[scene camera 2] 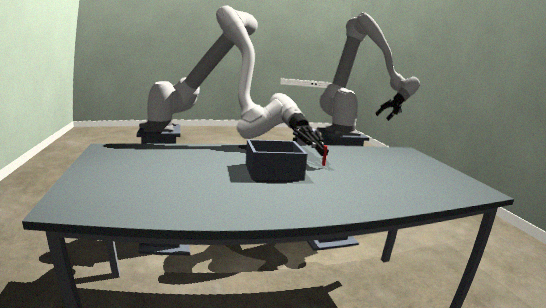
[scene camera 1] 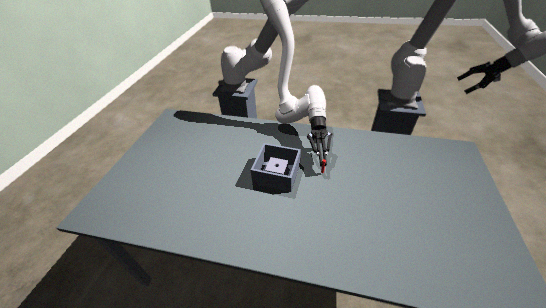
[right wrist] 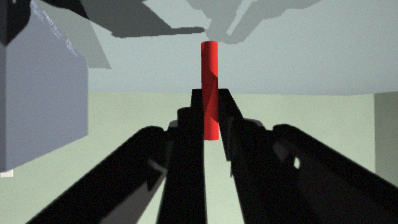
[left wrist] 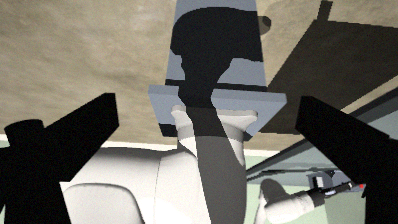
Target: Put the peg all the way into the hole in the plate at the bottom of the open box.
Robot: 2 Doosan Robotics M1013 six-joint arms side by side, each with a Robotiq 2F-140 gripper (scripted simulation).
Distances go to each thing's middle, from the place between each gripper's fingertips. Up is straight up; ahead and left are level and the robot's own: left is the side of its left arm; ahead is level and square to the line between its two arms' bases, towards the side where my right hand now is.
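Dark box (scene camera 2: 265, 159): 70 mm ahead of my right hand, 210 mm to the right of it, 50 mm below it. Red peg (right wrist: 209, 49): 10 mm to the left of my right hand, 30 mm ahead of it, 20 mm below it.
Dark box, from my left hand (scene camera 1: 461, 85): 970 mm to the right, 820 mm ahead, 90 mm below. Red peg, from my left hand: 760 mm to the right, 780 mm ahead, 70 mm below.
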